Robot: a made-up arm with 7 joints. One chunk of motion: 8 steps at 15 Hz.
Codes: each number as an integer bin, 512 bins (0 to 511) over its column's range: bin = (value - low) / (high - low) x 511, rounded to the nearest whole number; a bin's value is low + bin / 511 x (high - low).
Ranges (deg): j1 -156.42..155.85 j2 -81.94..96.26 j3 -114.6..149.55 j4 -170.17..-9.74 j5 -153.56..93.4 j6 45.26..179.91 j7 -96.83..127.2
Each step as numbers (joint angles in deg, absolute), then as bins.
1 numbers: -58.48 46.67 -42.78 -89.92 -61.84 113.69 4.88
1 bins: 160 369 139 256 190 260 232
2 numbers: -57.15 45.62 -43.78 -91.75 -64.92 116.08 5.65
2 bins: 162 366 137 250 183 269 234
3 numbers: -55.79 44.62 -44.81 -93.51 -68.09 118.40 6.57
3 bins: 165 363 135 244 177 278 236
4 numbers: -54.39 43.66 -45.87 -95.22 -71.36 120.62 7.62
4 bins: 167 360 133 239 170 286 238
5 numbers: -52.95 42.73 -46.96 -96.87 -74.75 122.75 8.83
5 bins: 169 357 131 233 163 294 241
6 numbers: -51.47 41.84 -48.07 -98.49 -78.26 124.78 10.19
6 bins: 172 355 129 228 156 302 244
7 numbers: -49.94 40.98 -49.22 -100.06 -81.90 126.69 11.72
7 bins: 174 352 126 223 148 309 248
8 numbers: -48.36 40.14 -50.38 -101.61 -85.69 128.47 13.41
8 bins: 177 350 124 218 140 316 251
